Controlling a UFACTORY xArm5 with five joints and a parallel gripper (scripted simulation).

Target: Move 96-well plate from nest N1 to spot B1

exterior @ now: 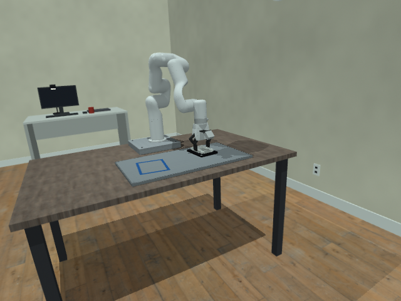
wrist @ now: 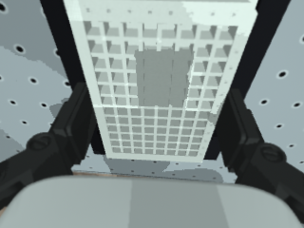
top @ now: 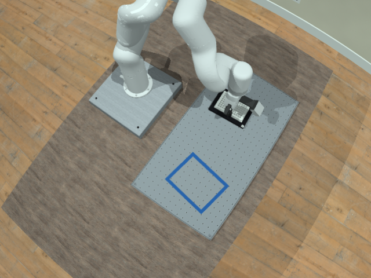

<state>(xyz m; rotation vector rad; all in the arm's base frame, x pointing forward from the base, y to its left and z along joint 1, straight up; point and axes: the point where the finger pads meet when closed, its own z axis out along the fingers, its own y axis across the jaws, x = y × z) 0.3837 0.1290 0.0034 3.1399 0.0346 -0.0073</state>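
Right now the white 96-well plate is 1 cm below my hand. The rest, counted from my hand: black plate nest N1: 2 cm below.
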